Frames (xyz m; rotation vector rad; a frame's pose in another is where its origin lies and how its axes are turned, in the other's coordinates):
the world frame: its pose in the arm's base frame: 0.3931 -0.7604 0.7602 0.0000 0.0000 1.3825
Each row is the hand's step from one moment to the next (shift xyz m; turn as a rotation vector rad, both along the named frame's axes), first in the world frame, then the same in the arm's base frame.
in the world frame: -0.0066 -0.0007 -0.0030 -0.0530 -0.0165 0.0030
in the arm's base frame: -0.0005 -0.0066 -0.0030 0.0063 -0.0552 0.0030
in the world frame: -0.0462 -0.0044 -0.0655 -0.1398 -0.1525 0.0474
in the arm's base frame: -0.0043 -0.0462 -0.0655 0.1236 -0.1659 0.0474
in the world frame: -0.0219 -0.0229 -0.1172 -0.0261 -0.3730 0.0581
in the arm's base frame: 0.0184 -0.0258 -0.1172 0.3615 -0.0955 0.0581
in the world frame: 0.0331 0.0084 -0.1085 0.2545 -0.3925 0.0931
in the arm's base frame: -0.0021 0.0341 -0.1085 0.4332 0.1765 0.0931
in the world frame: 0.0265 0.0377 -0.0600 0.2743 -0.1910 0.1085
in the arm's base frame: -0.0321 0.0331 -0.0600 0.2390 0.2337 0.1085
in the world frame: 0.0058 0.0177 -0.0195 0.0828 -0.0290 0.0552
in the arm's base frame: -0.0163 0.0090 -0.0195 0.0440 0.0759 0.0552
